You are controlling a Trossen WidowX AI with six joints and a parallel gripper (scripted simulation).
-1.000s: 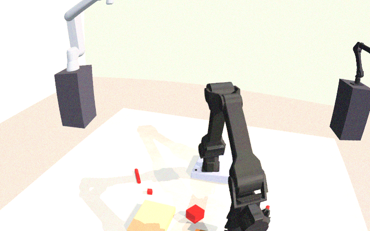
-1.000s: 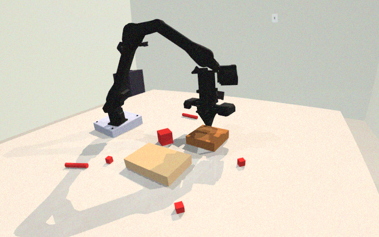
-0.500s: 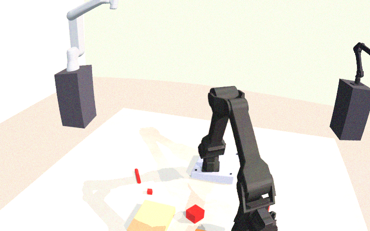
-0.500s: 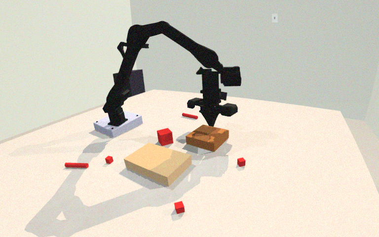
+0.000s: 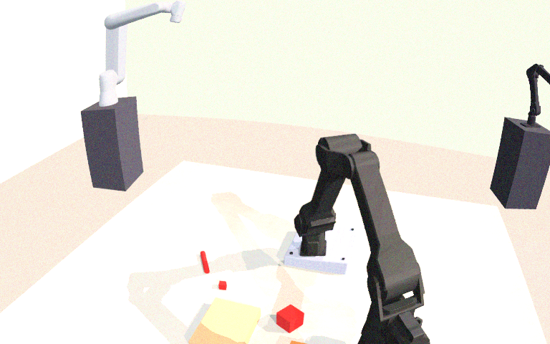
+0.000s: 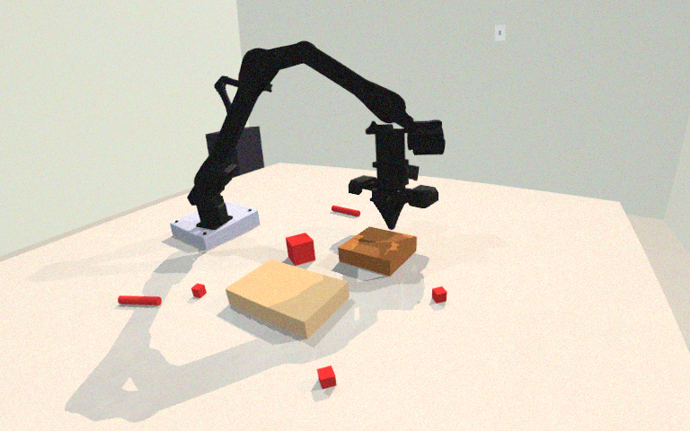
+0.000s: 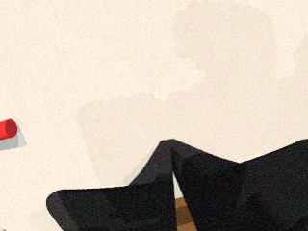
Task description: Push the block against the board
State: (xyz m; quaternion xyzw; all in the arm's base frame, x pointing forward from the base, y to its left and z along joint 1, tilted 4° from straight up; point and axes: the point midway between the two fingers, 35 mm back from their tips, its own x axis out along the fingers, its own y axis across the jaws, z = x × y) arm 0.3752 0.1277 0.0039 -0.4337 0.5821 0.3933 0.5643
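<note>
Now: gripper tip 1 cm short of the square block, 11 cm to the left of it and 1 cm below it. Also, from my gripper tip: board: 8 cm behind, 29 cm to the right, 1 cm above; red cube: 13 cm behind, 16 cm to the right, 2 cm above.
</note>
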